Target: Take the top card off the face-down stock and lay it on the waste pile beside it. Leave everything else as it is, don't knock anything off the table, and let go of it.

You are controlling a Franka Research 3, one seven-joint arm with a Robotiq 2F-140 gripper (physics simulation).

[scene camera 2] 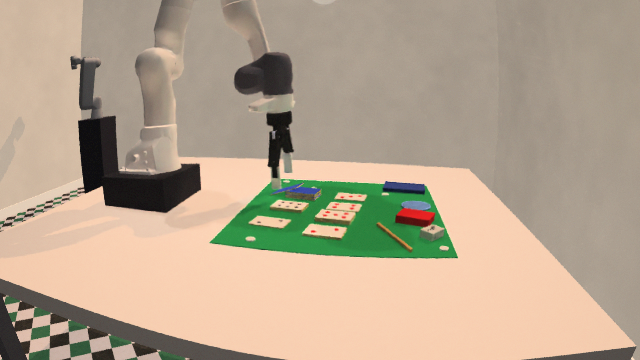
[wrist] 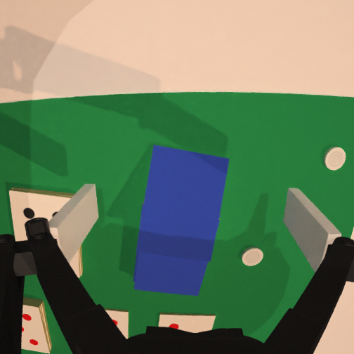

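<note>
The face-down stock (scene camera 2: 304,194) (wrist: 170,275) is a blue-backed stack near the back left of the green mat (scene camera 2: 370,240) (wrist: 280,120). A blue card (scene camera 2: 286,189) (wrist: 187,185) lies tilted, partly over the stock, its outer end low and its inner end raised. A face-up pile with black pips (scene camera 2: 289,205) (wrist: 42,201), apparently the waste pile, lies beside the stock. My gripper (scene camera 2: 282,176) (wrist: 190,203) is open and empty above the blue card, one finger on each side of it. The left finger in the wrist view partly hides the black-pip pile.
Red-pip cards (scene camera 2: 335,216) and a two-pip card (scene camera 2: 270,222) lie nearer the front. A dark blue box (scene camera 2: 404,188), light blue disc (scene camera 2: 416,205), red box (scene camera 2: 415,217), grey block (scene camera 2: 432,232) and stick (scene camera 2: 395,237) lie at right. White chips (wrist: 335,158) (wrist: 252,256) lie near the stock.
</note>
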